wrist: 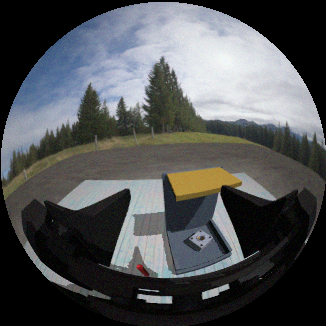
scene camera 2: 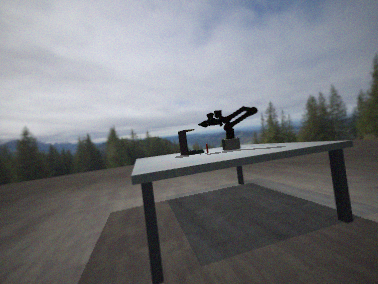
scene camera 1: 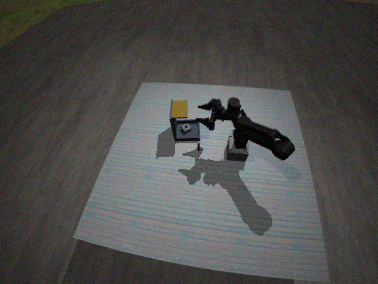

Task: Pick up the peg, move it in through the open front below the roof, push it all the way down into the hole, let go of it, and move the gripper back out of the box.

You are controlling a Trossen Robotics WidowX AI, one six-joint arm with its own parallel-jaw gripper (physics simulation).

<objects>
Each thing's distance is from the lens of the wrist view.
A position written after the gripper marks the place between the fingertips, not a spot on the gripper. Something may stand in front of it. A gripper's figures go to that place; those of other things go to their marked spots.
gripper (wrist: 176, 192): 0.10 m
dark box (wrist: 183, 218): 0.35 m
</objects>
